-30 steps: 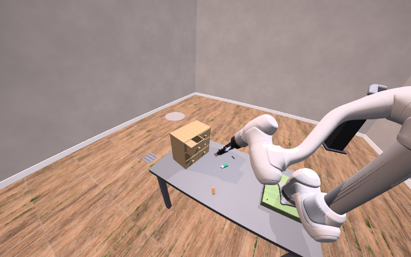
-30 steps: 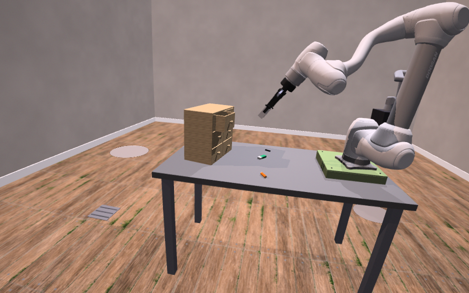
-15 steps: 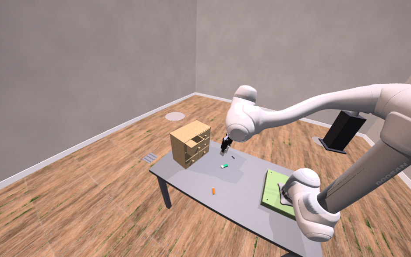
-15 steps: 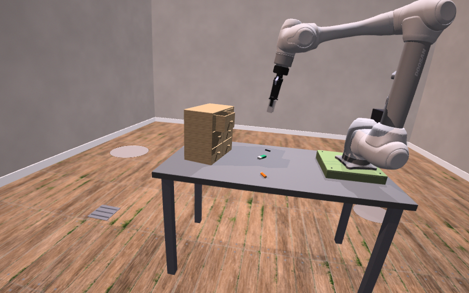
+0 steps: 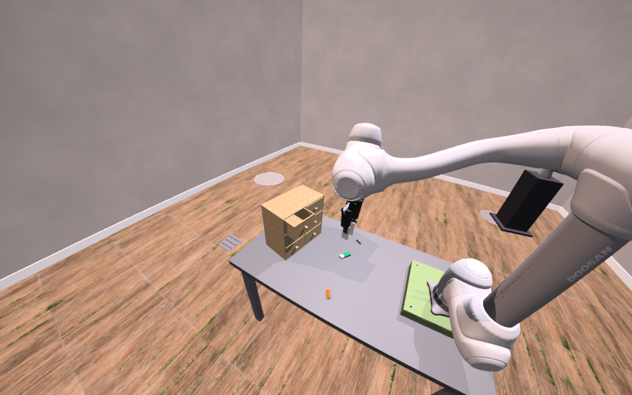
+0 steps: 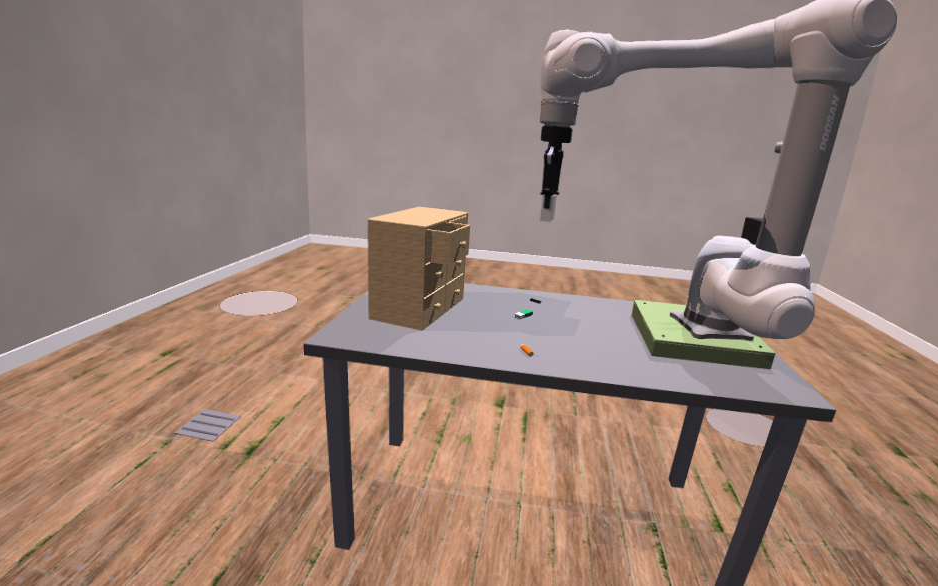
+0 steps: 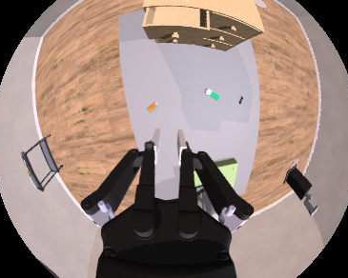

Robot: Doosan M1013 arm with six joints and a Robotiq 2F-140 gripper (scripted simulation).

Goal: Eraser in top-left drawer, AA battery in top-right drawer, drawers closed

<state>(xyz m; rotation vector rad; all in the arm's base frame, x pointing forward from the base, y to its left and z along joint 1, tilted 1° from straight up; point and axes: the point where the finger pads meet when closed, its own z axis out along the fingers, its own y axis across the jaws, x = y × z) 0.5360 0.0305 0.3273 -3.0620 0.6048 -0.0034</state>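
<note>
Right now my hand is 370 mm above the eraser and 190 mm to the left of it. From my hand the other things lie so: small dark object: 370 mm below, 340 mm to the right, 60 mm behind; then orange AA battery: 370 mm below, 70 mm to the left, 30 mm ahead.
</note>
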